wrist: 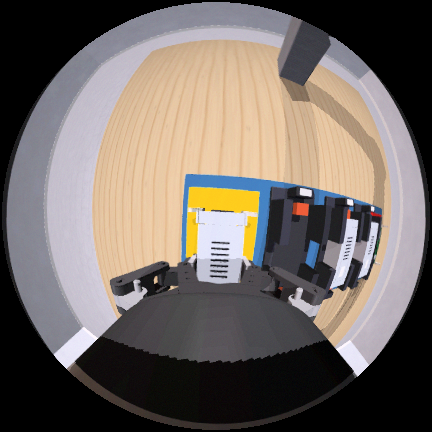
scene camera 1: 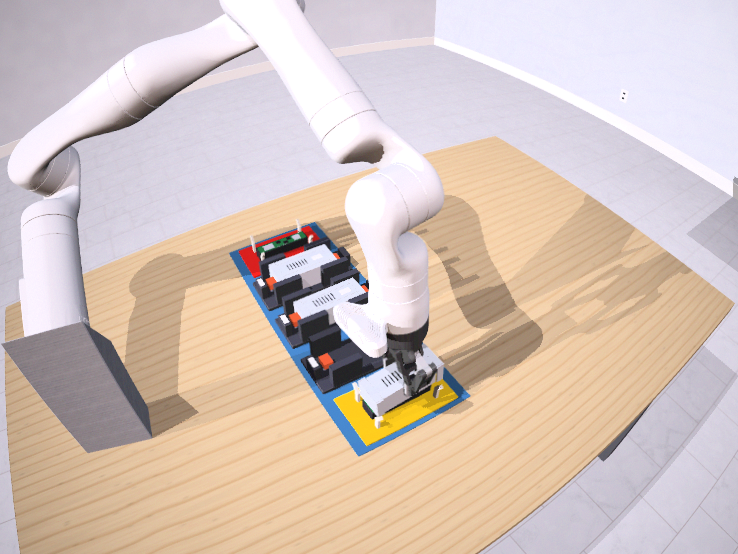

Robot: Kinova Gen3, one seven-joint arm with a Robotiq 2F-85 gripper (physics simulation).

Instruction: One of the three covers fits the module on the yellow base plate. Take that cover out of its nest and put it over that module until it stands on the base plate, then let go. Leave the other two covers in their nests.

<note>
I see my gripper [scene camera 1: 401, 382], a yellow base plate [wrist: 236, 200], a red plate [scene camera 1: 250, 258] and a blue board [wrist: 296, 243].
My gripper also shows in the wrist view [wrist: 218, 262].
</note>
